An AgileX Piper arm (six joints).
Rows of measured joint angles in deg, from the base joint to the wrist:
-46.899, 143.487, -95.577, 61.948, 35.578, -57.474
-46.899, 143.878, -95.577, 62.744, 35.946, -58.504
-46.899, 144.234, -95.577, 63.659, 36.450, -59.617
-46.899, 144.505, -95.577, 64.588, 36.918, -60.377
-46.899, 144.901, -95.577, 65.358, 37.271, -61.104
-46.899, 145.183, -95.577, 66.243, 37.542, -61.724
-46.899, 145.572, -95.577, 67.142, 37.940, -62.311
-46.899, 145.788, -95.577, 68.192, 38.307, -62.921
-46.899, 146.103, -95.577, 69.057, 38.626, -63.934
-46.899, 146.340, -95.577, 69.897, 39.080, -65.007
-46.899, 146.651, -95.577, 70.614, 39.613, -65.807
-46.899, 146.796, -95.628, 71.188, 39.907, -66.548
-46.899, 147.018, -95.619, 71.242, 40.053, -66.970
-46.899, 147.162, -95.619, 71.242, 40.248, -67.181
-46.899, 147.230, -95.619, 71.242, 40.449, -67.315
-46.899, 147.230, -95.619, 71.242, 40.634, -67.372
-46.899, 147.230, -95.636, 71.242, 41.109, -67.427
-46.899, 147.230, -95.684, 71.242, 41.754, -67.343
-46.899, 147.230, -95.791, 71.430, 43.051, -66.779
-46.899, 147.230, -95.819, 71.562, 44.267, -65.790
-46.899, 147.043, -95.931, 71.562, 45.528, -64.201
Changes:
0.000, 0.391, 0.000, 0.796, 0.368, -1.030
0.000, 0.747, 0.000, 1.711, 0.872, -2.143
0.000, 1.018, 0.000, 2.640, 1.340, -2.903
0.000, 1.414, 0.000, 3.410, 1.693, -3.630
0.000, 1.696, 0.000, 4.295, 1.964, -4.250
0.000, 2.085, 0.000, 5.194, 2.362, -4.837
0.000, 2.301, 0.000, 6.244, 2.729, -5.447
0.000, 2.616, 0.000, 7.109, 3.048, -6.460
0.000, 2.853, 0.000, 7.949, 3.502, -7.533
0.000, 3.164, 0.000, 8.666, 4.035, -8.333
0.000, 3.309, -0.051, 9.240, 4.329, -9.074
0.000, 3.531, -0.042, 9.294, 4.475, -9.496
0.000, 3.675, -0.042, 9.294, 4.670, -9.707
0.000, 3.743, -0.042, 9.294, 4.871, -9.841
0.000, 3.743, -0.042, 9.294, 5.056, -9.898
0.000, 3.743, -0.059, 9.294, 5.531, -9.953
0.000, 3.743, -0.107, 9.294, 6.176, -9.869
0.000, 3.743, -0.214, 9.482, 7.473, -9.305
0.000, 3.743, -0.242, 9.614, 8.689, -8.316
0.000, 3.556, -0.354, 9.614, 9.950, -6.727

